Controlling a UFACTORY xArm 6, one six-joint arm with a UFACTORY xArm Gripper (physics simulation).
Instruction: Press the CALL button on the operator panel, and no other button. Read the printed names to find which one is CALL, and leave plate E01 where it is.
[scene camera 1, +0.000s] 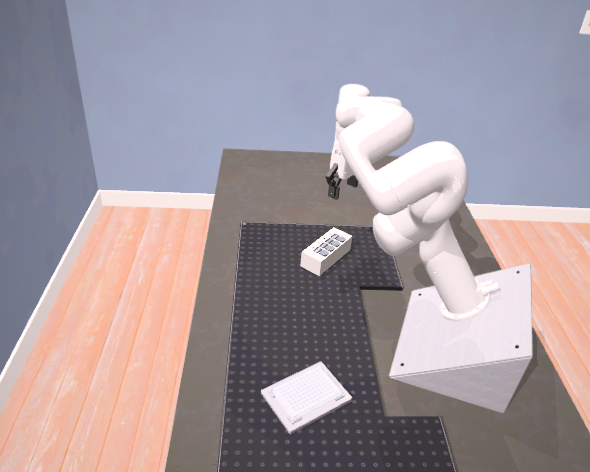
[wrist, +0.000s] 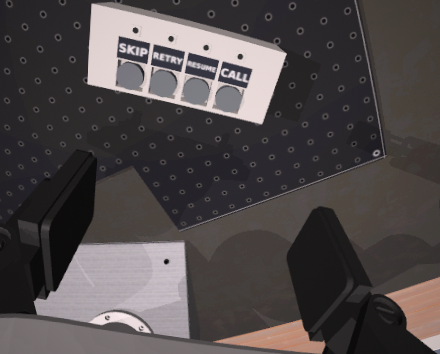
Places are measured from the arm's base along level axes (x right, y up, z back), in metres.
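Where they show: gripper, fingertip midpoint: (scene camera 1: 342, 191) (wrist: 202, 209); arm's base, origin of the base link: (scene camera 1: 465, 304).
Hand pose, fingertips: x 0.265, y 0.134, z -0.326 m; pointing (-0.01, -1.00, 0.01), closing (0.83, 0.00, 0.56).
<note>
Each offset is from my fingertips to the centre of the thing. "spot": to the spot under its first point. Level surfaces: height alone.
The white operator panel @(dx -0.016, dy -0.197, dz -0.024 m) (scene camera 1: 326, 252) (wrist: 187, 62) lies on the dark perforated mat. In the wrist view its names read SKIP, RETRY, RESUME and CALL from left to right, each above a round grey button. The CALL button @(dx +0.013, dy -0.172, dz +0.015 m) (wrist: 228, 98) is the rightmost, under its label @(spot: dx +0.025, dy -0.172, dz -0.004 m) (wrist: 235, 74). My gripper (scene camera 1: 343, 186) (wrist: 202, 209) is open and empty, raised above the table behind the panel in the scene view. The white plate @(dx -0.523, dy -0.206, dz -0.051 m) (scene camera 1: 307, 395) lies on the near part of the mat, well apart from the panel; its name is not readable.
The perforated mat @(dy -0.224 m) (scene camera 1: 295, 310) (wrist: 280, 170) has a stepped right edge. The arm's metal base block (scene camera 1: 480, 345) (wrist: 165, 290) stands at the right of the table @(dy -0.238 m) (scene camera 1: 280, 190). A blue wall (scene camera 1: 200, 90) rises behind the table. The arm's links reach over the table's back right.
</note>
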